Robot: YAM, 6 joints.
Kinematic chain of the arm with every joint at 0, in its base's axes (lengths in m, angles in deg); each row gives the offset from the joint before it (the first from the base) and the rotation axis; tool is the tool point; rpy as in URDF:
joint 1: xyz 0 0 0.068 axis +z
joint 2: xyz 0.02 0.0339 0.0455 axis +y
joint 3: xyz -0.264 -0.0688 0 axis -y
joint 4: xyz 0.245 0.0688 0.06 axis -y
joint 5: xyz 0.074 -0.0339 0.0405 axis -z
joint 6: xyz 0.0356 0 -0.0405 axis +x
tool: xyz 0 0 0 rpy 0 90 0
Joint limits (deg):
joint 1: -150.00..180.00
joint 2: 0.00..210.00
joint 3: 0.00..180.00
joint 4: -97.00..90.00
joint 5: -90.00..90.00
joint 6: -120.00..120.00
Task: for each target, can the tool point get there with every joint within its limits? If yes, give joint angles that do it. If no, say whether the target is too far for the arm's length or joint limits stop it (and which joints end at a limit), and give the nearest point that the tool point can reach.
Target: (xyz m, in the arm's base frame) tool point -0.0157 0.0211 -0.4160
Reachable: no: joint limits stop it (at a limit: joint 2) | nearest point -0.0430 0.0578 -0.3343 | short by 0.094 m
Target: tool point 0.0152 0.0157 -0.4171
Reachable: no: joint limits stop it (at a limit: joint 2) | nearest point 0.0485 0.0501 -0.3330 | short by 0.097 m
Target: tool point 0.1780 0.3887 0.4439
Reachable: yes | joints -114.25 16.47 112.76 73.94 -4.27 31.18
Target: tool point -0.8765 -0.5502 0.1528
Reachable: no: too far | nearest point -0.5466 -0.3431 0.1377 | short by 0.390 m
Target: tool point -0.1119 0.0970 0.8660
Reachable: no: too far | nearest point -0.0945 0.0819 0.7305 | short by 0.137 m
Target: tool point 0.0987 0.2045 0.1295
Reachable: yes | joints 60.35 77.41 22.92 7.91 -25.58 45.24
